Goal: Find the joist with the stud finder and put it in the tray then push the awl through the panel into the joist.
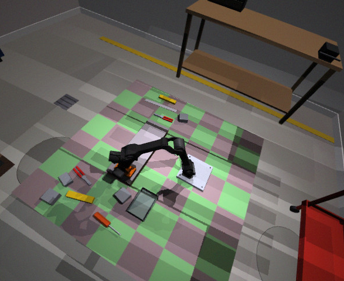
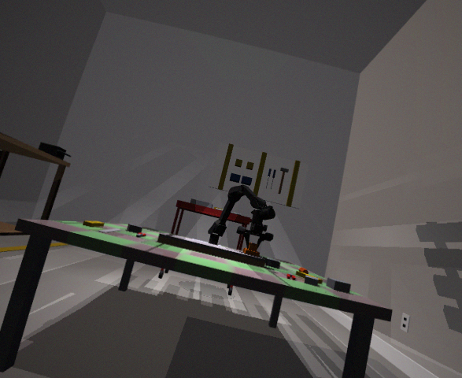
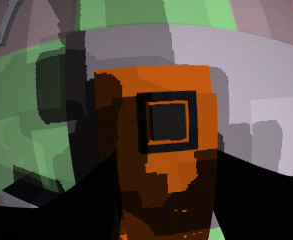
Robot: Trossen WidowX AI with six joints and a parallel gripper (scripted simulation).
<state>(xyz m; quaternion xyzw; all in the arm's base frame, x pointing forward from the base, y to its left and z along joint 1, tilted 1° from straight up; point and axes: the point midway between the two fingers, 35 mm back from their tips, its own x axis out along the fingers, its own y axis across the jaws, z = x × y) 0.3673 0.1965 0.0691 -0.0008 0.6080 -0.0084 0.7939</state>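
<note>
My gripper tip is 22 cm past the glass-like tray, 12 cm to the right of it and 5 cm above it. The rest, counted from my gripper tip: awl: 30 cm to the right, 19 cm behind, 6 cm below; then ruler: 68 cm to the right, 10 cm ahead, 6 cm below; then orange stud finder: 2 cm above, 1 cm ahead.
</note>
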